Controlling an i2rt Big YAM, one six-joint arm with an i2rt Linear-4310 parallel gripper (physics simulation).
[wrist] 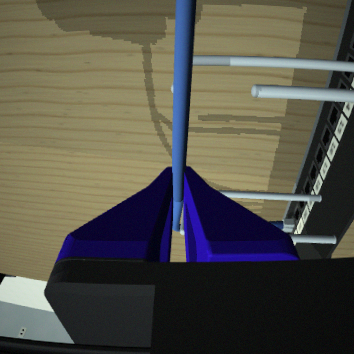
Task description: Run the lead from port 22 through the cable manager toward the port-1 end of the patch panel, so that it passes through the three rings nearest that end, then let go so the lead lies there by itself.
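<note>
The blue lead (184, 75) runs from the top edge of the wrist view almost straight down between the fingertips. My gripper (178, 177) is shut on the lead, and a lower stretch of it shows in the gap between the fingers. The upper ring (290, 63) of the cable manager reaches left from the right edge, and the lead crosses in front of its outer end. Lower ring bars (270, 195) (315, 239) show right of the fingertips, partly behind the right finger. The patch panel (343, 167) slants along the right side. Which rings enclose the lead cannot be told.
A short blue piece with a pale plug (288, 224) sits at the panel's port row, beside the right finger. A loose-ended bar (300, 93) juts left below the upper ring. Shadows fall on the wooden table top (90, 115). A pale grey object (30, 312) shows at the lower left.
</note>
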